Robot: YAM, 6 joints.
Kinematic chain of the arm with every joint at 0, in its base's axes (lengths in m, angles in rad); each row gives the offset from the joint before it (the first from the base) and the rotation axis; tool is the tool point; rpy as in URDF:
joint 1: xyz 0 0 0.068 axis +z
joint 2: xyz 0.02 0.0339 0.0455 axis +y
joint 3: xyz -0.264 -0.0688 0 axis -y
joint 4: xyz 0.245 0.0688 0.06 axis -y
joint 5: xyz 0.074 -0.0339 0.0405 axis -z
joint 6: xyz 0.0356 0 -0.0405 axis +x
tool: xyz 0 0 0 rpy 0 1.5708 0
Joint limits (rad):
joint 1: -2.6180..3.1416
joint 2: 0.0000..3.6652
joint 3: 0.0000..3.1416
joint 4: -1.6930..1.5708
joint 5: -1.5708..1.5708
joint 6: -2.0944..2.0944
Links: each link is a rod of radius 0.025 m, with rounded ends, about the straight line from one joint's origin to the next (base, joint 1, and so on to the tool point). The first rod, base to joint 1, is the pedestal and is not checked.
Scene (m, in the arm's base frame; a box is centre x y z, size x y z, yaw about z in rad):
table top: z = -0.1
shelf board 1: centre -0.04 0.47 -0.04 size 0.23 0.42 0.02 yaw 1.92
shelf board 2: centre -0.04 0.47 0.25 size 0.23 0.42 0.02 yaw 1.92
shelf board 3: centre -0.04 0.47 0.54 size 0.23 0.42 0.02 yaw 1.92
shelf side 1: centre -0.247 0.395 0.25 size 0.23 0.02 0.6 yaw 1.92
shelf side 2: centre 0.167 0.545 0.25 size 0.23 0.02 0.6 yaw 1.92
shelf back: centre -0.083 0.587 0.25 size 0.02 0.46 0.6 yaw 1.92
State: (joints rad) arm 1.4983 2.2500 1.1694 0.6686 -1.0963 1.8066
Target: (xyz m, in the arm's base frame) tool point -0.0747 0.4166 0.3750
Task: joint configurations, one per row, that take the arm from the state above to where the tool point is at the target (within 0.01 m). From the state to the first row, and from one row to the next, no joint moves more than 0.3 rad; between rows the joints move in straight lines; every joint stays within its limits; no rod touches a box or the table.
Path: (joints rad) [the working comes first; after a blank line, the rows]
Joints at the target: 1.6733 1.8323 1.4788 0.7516 -1.0967 1.8066
Straight joint move there: touches shelf board 2.

1: 1.3851 2.0563 0.8779 0.6335 -1.1493 1.8066
2: 1.2718 1.8626 0.5864 0.5984 -1.2024 1.8066
3: 1.3401 1.6235 0.6721 0.6473 -1.2181 1.8066
4: 1.4084 1.3845 0.7579 0.6961 -1.2338 1.8066
5: 1.4767 1.1454 0.8437 0.7450 -1.2496 1.8066
6: 1.5423 1.3744 1.0554 0.7472 -1.1986 1.8066
7: 1.6078 1.6033 1.2671 0.7494 -1.1476 1.8066
8: 1.6733 1.8323 1.4788 0.7516 -1.0967 1.8066

